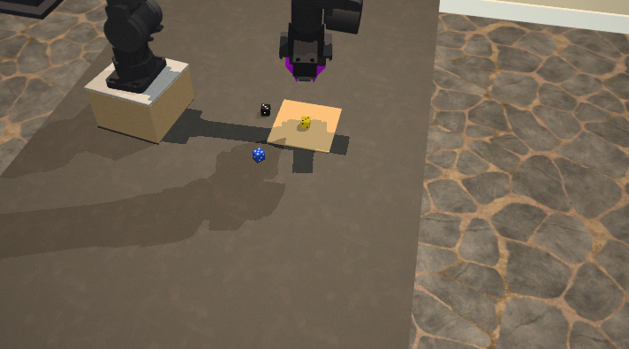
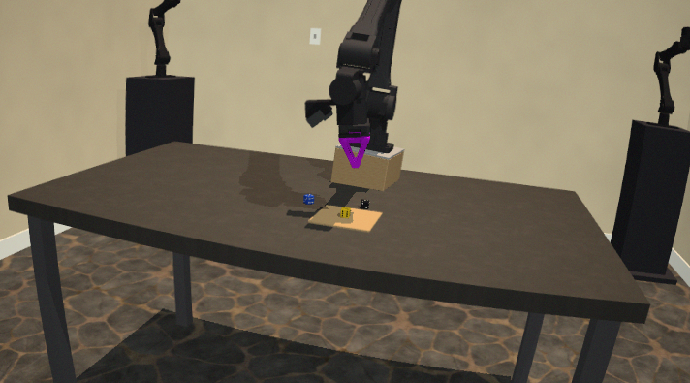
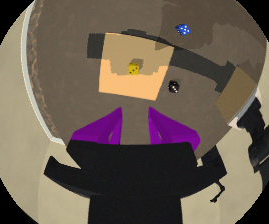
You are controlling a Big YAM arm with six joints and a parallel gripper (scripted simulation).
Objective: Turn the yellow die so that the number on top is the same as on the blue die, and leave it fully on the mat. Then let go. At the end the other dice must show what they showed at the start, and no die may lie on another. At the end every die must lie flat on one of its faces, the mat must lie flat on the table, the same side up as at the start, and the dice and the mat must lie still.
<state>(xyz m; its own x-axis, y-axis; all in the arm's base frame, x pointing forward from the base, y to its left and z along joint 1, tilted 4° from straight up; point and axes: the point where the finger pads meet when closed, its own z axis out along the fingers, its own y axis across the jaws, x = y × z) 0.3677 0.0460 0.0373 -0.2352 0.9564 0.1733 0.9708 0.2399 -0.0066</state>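
Now: hand 10 mm to the left of the yellow die and 120 mm above it. The rest, counted from my hand: orange mat 10 mm to the right, 130 mm below; blue die 70 mm behind, 130 mm to the right, 120 mm below; black die 100 mm behind, 10 mm to the left, 120 mm below.
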